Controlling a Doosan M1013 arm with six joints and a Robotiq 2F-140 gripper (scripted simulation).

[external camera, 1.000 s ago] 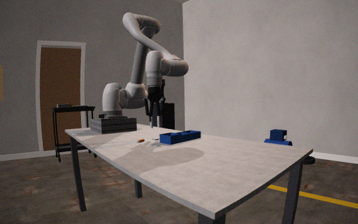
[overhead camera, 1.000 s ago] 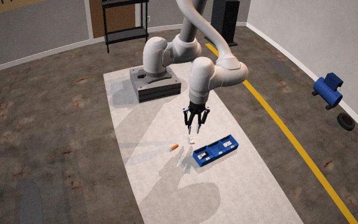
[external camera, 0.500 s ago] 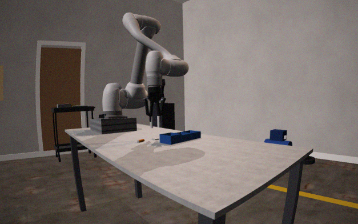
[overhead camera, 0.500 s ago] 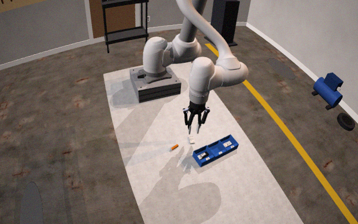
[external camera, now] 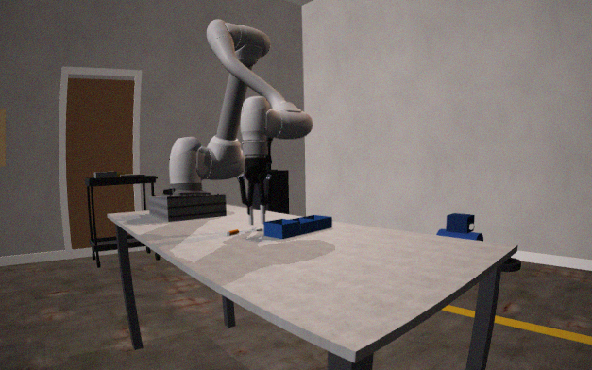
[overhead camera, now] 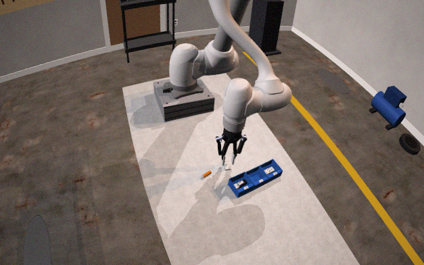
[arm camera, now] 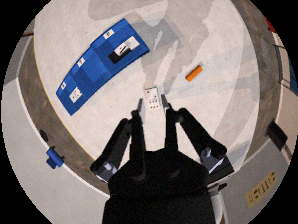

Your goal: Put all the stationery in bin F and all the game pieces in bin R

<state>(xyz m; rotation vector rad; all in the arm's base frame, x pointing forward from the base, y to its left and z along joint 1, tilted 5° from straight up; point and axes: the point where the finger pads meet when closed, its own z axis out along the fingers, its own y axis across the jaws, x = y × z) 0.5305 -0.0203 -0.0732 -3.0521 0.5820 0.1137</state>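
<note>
The white domino tile lies 13 cm ahead of my hand, 15 cm to the left of it and 4 cm below it. Also, from my hand: orange cylinder (11 cm to the right, 5 cm below); grey-white piece (13 cm ahead, 2 cm to the right, 3 cm below); black piece (13 cm ahead, 2 cm to the right, 4 cm below).
</note>
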